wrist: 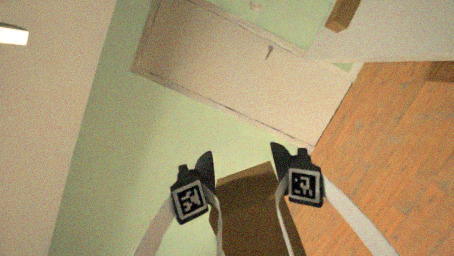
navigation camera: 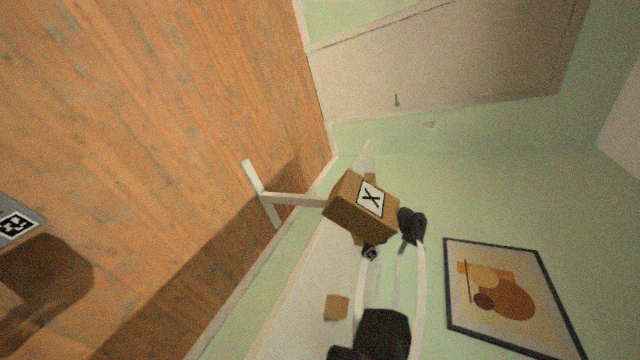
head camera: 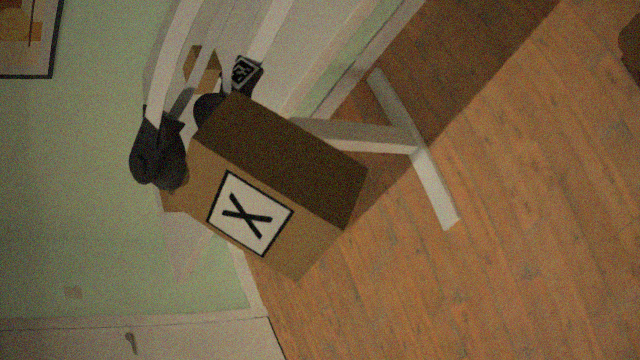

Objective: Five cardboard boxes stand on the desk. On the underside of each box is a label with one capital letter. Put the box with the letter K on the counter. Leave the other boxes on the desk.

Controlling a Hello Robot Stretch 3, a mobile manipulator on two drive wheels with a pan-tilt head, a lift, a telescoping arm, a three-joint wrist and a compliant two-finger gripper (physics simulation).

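Places are measured from the robot's base along level axes (x ahead, y left, z up), in millimetres.
Where they show: gripper, between the fingertips: (wrist: 241, 163) (navigation camera: 392, 216) (head camera: 183, 159).
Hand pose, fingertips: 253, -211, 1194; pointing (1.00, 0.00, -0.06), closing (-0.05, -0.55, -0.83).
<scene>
After its pixels a point has its place, as x, y, z.
My gripper (head camera: 186, 136) @[253, -211, 1194] (navigation camera: 392, 234) (wrist: 241, 163) @[253, -211, 1194] is shut on a brown cardboard box (head camera: 280, 162) @[202, -164, 1163] (navigation camera: 356, 215) @[202, -156, 1162] (wrist: 252, 217) @[202, -198, 1186], held in the air. Its white label (head camera: 265, 205) @[216, -149, 1172] (navigation camera: 371, 198) @[232, -153, 1175] faces the head and navigation cameras and shows the letter X. The white desk (head camera: 277, 65) @[380, -506, 951] (navigation camera: 300, 295) @[174, -476, 951] (wrist: 400, 35) @[518, -498, 951] is behind and below the held box. Another box (head camera: 200, 67) (navigation camera: 336, 307) @[222, -647, 991] stands on the desk. Part of a further box (head camera: 172, 202) (navigation camera: 370, 177) shows past the held box. A box (wrist: 343, 15) @[773, -603, 980] also stands on the desk in the wrist view. Their undersides are hidden. I cannot make out the counter.
A white desk leg (head camera: 434, 187) (navigation camera: 253, 176) stands on the wooden floor. A pale door (head camera: 200, 342) @[2289, -704, 494] (navigation camera: 440, 60) @[2307, -447, 1303] (wrist: 240, 75) @[2310, -409, 1079] is in the wall beyond the desk. A framed picture (head camera: 25, 50) @[877, -1251, 1448] (navigation camera: 492, 295) @[674, -1236, 1528] hangs on the green wall. My grey base (navigation camera: 10, 205) @[33, -81, 159] is at the navigation view's left edge.
</scene>
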